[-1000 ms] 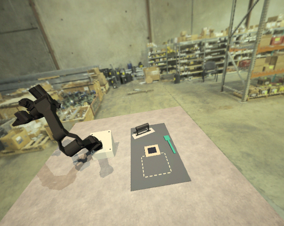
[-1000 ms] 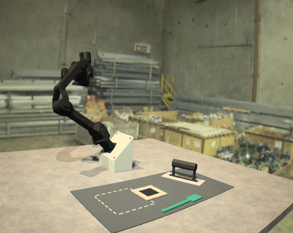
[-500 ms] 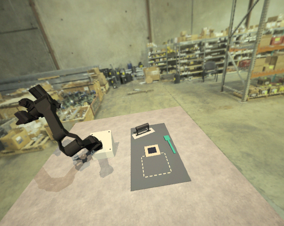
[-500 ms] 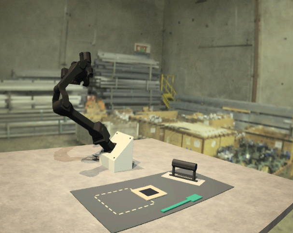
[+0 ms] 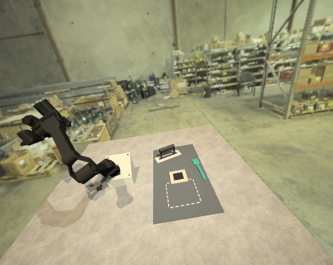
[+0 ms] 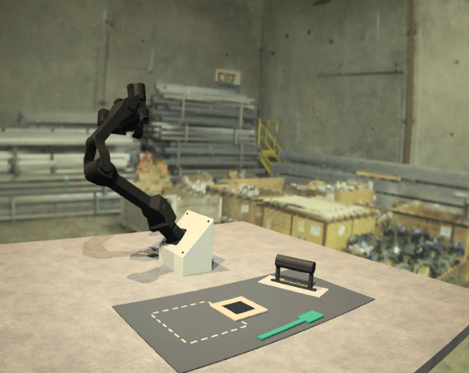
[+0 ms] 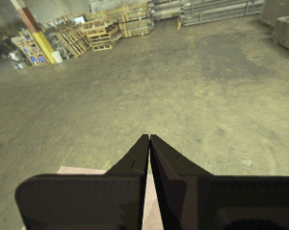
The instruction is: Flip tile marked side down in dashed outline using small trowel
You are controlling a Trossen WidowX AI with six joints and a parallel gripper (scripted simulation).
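Now: gripper tip 70 cm short of the trowel, 26 cm to the right of it and 39 cm above it. Also, from my gripper tip: grey mat 70 cm ahead, 6 cm to the left, 45 cm below; tile 69 cm ahead, 2 cm to the left, 42 cm below; green flat tool 84 cm ahead, 6 cm to the left, 42 cm below.
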